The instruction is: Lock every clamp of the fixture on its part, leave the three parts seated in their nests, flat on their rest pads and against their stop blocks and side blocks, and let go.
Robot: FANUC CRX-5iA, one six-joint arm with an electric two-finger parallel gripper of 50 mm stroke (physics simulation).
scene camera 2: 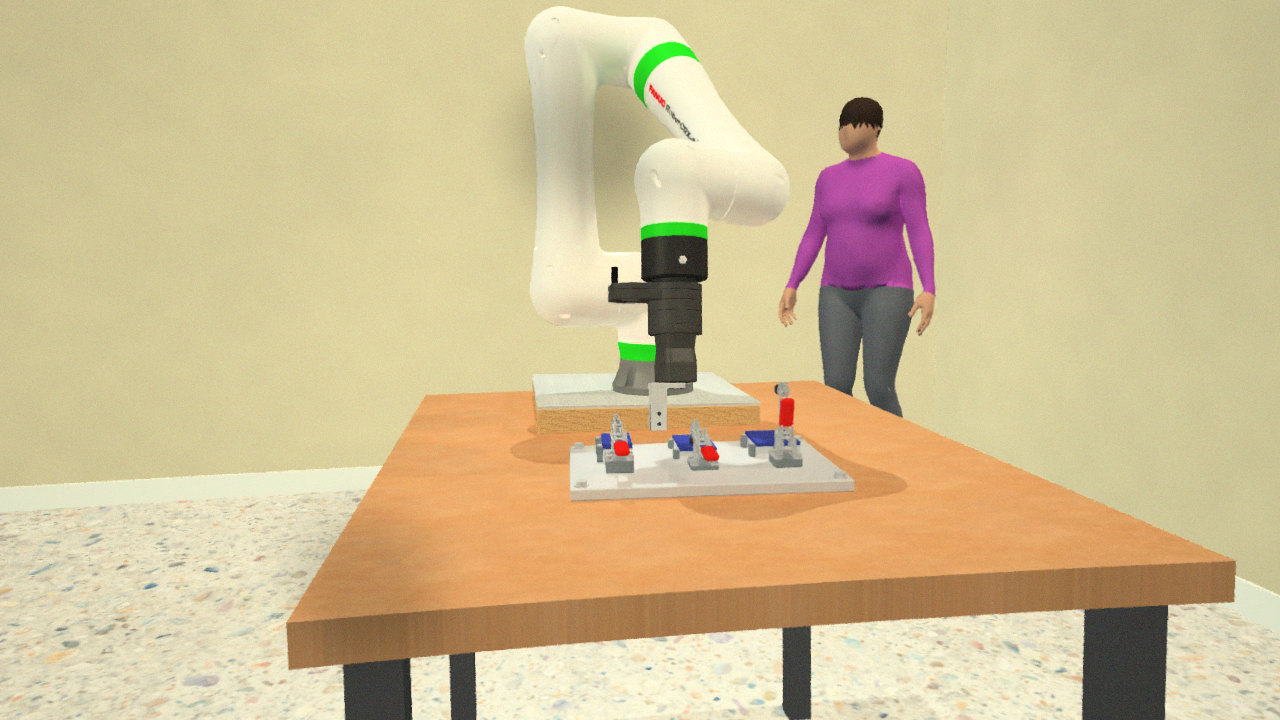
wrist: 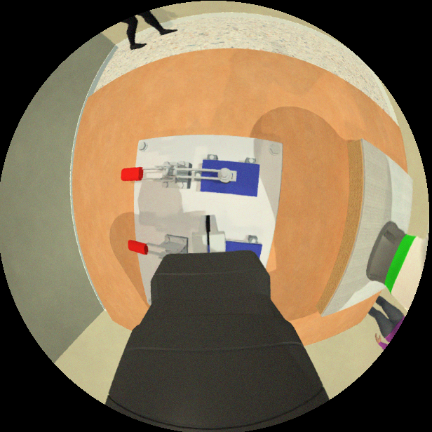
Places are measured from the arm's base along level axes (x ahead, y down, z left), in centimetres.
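Where they show: gripper, fingertip midpoint: (scene camera 2: 658, 430).
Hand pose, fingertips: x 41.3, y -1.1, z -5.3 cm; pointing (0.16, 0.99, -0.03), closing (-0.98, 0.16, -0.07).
After its pixels a point has its place.
The light fixture plate (scene camera 2: 657, 486) {x 55.1, y 2.8, z -7.6 cm} (wrist: 200, 145) carries three blue parts with toggle clamps. At the left in the scene view, one clamp's red handle (scene camera 2: 621, 447) {x 53.2, y -1.7, z -11.7 cm} (wrist: 132, 174) is down and its arm lies over its blue part (wrist: 245, 186). The middle clamp's red handle (scene camera 2: 709, 454) {x 54.4, y -0.7, z -1.0 cm} (wrist: 138, 247) is down too; its blue part (scene camera 2: 683, 442) {x 39.2, y 1.2, z -1.4 cm} (wrist: 243, 248) is partly hidden in the wrist view. The right clamp's red handle (scene camera 2: 786, 411) {x 48.6, y -4.5, z 10.5 cm} stands upright beside its blue part (scene camera 2: 759, 437) {x 40.2, y 0.7, z 9.2 cm}. My gripper (scene camera 2: 658, 426) {x 41.3, y -1.1, z -5.3 cm} (wrist: 208, 223) is shut and empty, above the plate between the left and middle clamps. Exact seating cannot be told.
The wooden table (scene camera 2: 760, 546) {x 73.7, y 4.3, z 0.1 cm} (wrist: 230, 90) carries the plate. The robot's base block (scene camera 2: 572, 417) {x 15.3, y 1.7, z -15.6 cm} (wrist: 353, 185) stands behind the fixture. A person in a purple top (scene camera 2: 866, 223) stands behind the table at the right in the scene view.
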